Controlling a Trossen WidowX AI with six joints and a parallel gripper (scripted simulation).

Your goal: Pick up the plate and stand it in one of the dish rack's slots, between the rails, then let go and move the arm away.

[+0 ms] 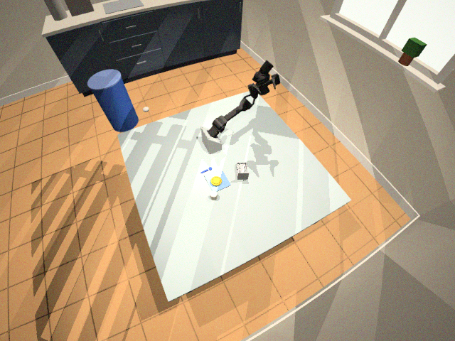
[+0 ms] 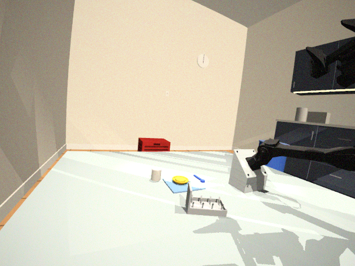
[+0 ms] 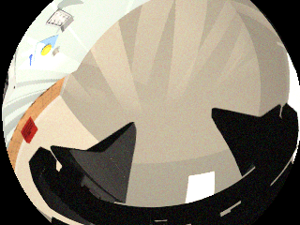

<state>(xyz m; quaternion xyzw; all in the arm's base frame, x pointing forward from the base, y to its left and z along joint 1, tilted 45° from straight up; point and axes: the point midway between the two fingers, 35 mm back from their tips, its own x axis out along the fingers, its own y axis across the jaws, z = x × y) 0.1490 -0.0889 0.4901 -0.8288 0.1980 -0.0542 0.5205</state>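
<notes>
My gripper tip is 510 mm above the yellow plate, 400 mm to the left of it and 100 mm short of it. Also, from my gripper tip: blue spoon: 520 mm below, 400 mm to the right, 20 mm behind; light blue mat: 520 mm below, 380 mm to the right, 90 mm ahead; dish rack: 500 mm below, 200 mm to the right, 110 mm ahead.
</notes>
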